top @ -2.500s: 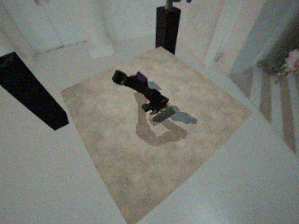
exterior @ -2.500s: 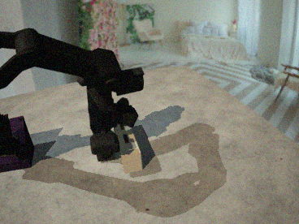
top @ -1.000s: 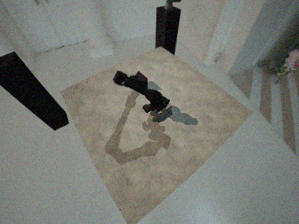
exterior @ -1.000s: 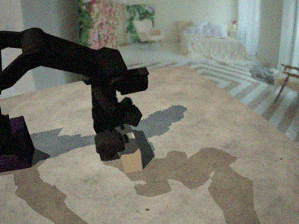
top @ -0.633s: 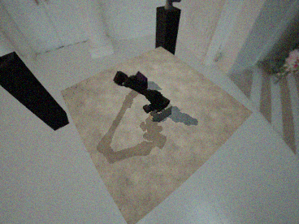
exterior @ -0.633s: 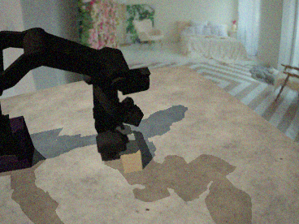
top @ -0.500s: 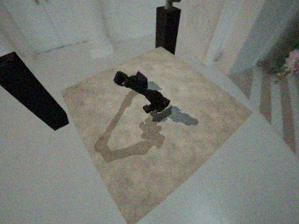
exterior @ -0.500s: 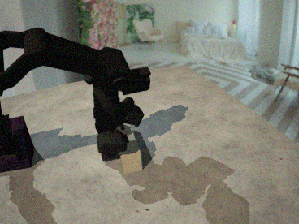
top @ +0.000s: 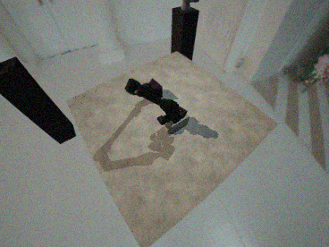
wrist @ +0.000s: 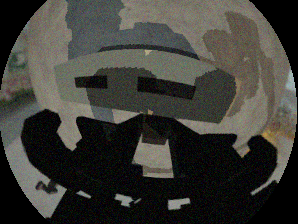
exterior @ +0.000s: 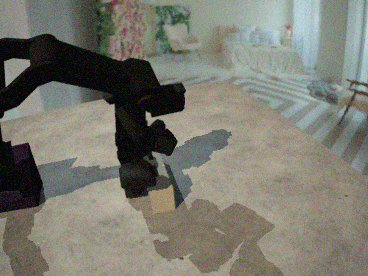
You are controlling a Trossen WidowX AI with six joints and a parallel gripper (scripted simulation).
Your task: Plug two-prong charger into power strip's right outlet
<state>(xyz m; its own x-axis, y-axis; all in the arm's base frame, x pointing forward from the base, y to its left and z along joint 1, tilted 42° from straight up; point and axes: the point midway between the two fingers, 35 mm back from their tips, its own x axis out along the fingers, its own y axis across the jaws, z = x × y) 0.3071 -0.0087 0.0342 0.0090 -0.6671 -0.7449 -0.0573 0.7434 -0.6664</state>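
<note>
Right now my gripper tip is 2 cm short of the charger and 1 cm below it.
</note>
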